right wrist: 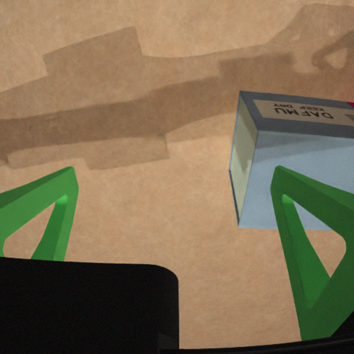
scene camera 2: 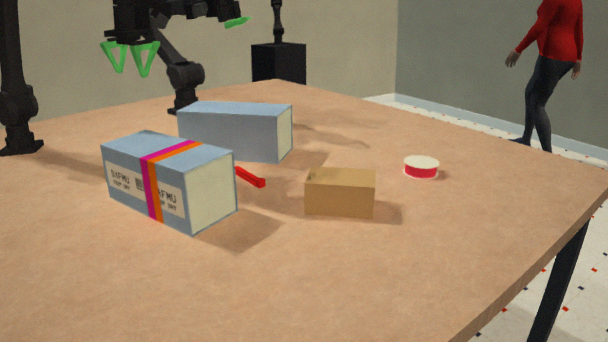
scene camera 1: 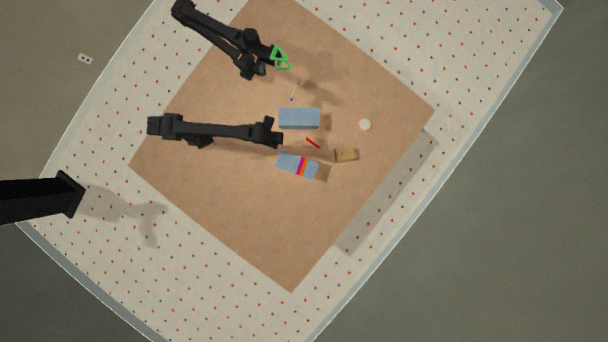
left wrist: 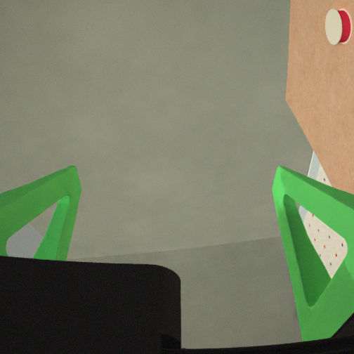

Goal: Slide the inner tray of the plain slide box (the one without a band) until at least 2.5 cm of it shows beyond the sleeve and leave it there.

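Frame: origin at the left arm's base, x right, y back, z down, level; centimetres.
Where they show: left gripper, fingertip midpoint: (scene camera 2: 246,1) (scene camera 1: 289,64); right gripper, fingertip midpoint: (scene camera 2: 131,74); left arm's base, link origin: (scene camera 1: 249,71); right arm's base, link origin: (scene camera 2: 22,150) (scene camera 1: 204,140).
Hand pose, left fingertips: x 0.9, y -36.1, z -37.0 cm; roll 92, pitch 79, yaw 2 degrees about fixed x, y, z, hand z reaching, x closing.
Things, the pixels of their top centre, and the offset from my left fingertips. Level surfaces: height alone.
- plain slide box, top centre: (scene camera 2: 233,107) (scene camera 1: 298,116) dx +14.9, dy -11.3, dz +25.6 cm
- brown table top, surface height: dz +37.0 cm
- banded slide box, top centre: (scene camera 2: 161,147) (scene camera 1: 296,164) dx +42.4, dy -24.1, dz +25.6 cm
- red stick, top centre: (scene camera 2: 247,172) (scene camera 1: 312,142) dx +24.2, dy -26.6, dz +35.4 cm
- small cardboard box, top centre: (scene camera 2: 341,176) (scene camera 1: 345,153) dx +21.4, dy -48.9, dz +31.0 cm
- round red tin with white lid, top centre: (scene camera 2: 421,161) (scene camera 1: 365,124) dx -3.2, dy -52.6, dz +34.4 cm
- thin pale stick, top centre: (scene camera 1: 295,89) dx -2.9, dy +0.8, dz +36.0 cm
The plain slide box (scene camera 1: 299,118) (scene camera 2: 235,132) is a long blue-grey sleeve lying on the brown table top (scene camera 1: 240,215) (scene camera 2: 350,280). Its cream tray end (scene camera 2: 284,134) looks flush with the sleeve; the far end is hidden in scene camera 2. The banded slide box (scene camera 1: 287,162) (scene camera 2: 125,150) (right wrist: 305,155), with a magenta and orange band, lies beside it. My left gripper (scene camera 1: 287,62) (left wrist: 176,176) is open and empty, raised above and beyond the plain box. My right gripper (scene camera 2: 132,73) (right wrist: 174,177) is open and empty, above the table near the banded box's end; its fingers are hidden in scene camera 1.
A red stick (scene camera 1: 313,143) (scene camera 2: 250,177) lies between the boxes. A small cardboard box (scene camera 1: 346,154) (scene camera 2: 340,194) and a round red tin with white lid (scene camera 1: 364,124) (scene camera 2: 421,168) (left wrist: 338,26) stand to the right. A thin pale stick (scene camera 1: 295,91) lies above the plain box.
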